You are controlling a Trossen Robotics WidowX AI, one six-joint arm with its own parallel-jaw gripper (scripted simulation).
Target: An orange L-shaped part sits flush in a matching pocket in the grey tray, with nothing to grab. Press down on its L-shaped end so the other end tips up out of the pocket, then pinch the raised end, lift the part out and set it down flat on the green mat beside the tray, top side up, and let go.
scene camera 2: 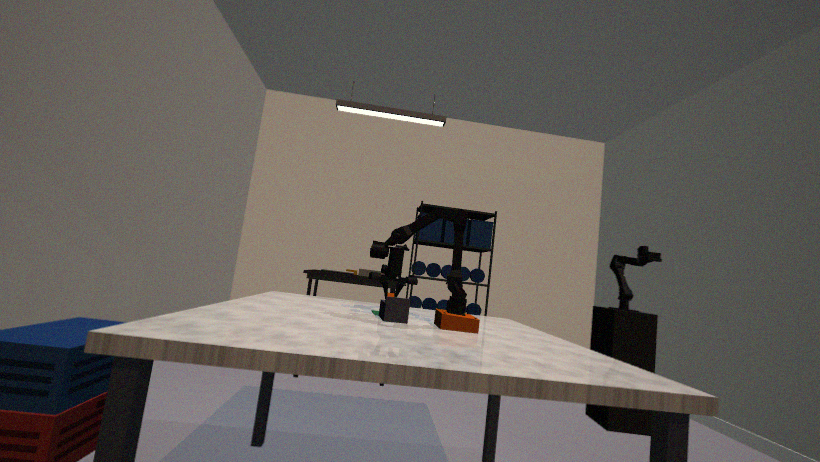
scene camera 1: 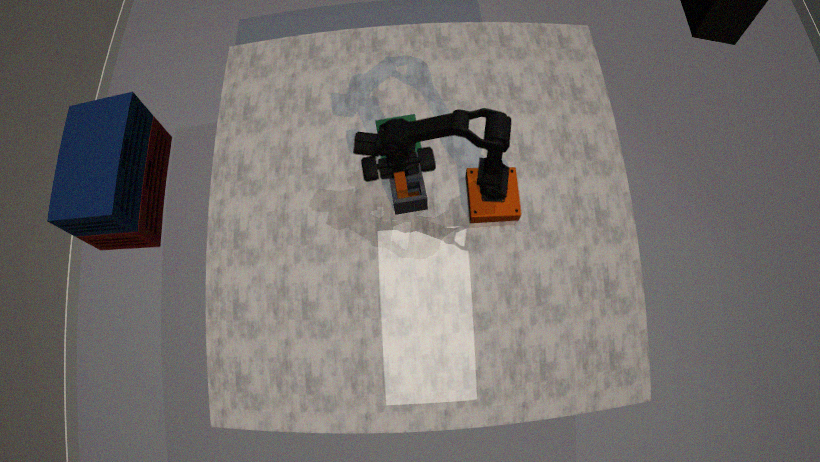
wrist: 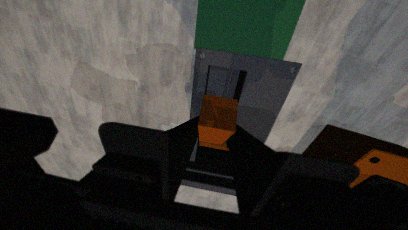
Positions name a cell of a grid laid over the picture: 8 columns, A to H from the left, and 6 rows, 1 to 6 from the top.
Note:
I see my gripper (scene camera 1: D3) and an orange L-shaped part (wrist: E4).
My gripper is seen too in scene camera 2 (scene camera 2: D4) and in the wrist view (wrist: E4).

